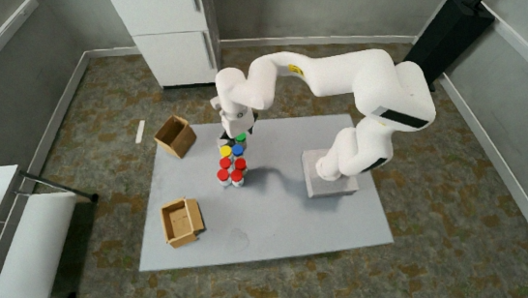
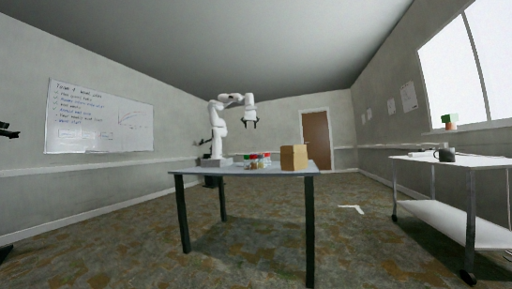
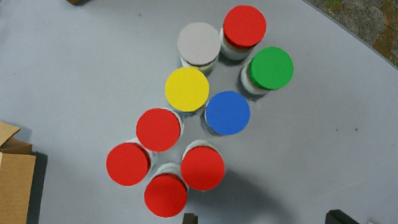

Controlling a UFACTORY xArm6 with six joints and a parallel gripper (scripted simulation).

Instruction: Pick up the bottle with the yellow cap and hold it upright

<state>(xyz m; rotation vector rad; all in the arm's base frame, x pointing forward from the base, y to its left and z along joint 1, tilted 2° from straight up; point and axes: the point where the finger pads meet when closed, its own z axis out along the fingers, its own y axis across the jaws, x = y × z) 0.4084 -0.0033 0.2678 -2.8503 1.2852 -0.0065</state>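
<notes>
The red-capped bottle lies 29 cm below my hand, 9 cm ahead of it and 2 cm to the left of it. The rest, counted from my hand: green-capped bottle: 29 cm below, 13 cm to the right, 4 cm ahead.
</notes>
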